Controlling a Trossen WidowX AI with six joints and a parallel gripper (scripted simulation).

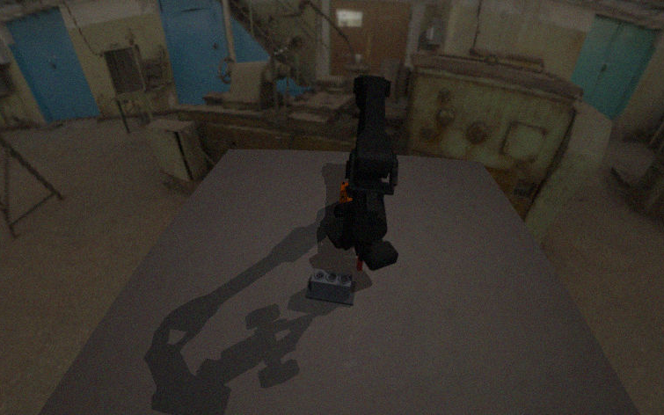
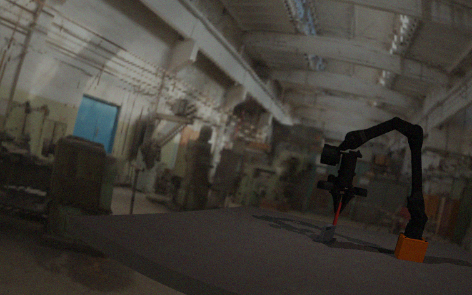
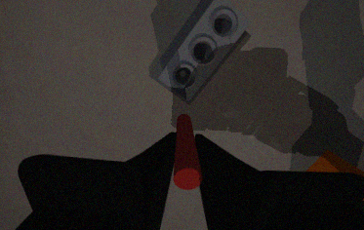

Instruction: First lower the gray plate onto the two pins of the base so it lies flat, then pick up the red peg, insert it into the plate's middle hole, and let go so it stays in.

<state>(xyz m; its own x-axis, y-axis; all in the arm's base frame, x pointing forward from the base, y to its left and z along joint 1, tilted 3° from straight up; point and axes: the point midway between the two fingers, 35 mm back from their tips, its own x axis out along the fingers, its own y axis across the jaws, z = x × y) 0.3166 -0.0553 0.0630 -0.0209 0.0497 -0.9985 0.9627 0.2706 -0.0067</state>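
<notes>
My gripper tip is 70 mm to the left of the gray plate, 70 mm above it and 10 mm short of it. Round my gripper tip: flat base: 110 mm below, 70 mm to the right, 10 mm ahead; red peg: right at my gripper tip.
</notes>
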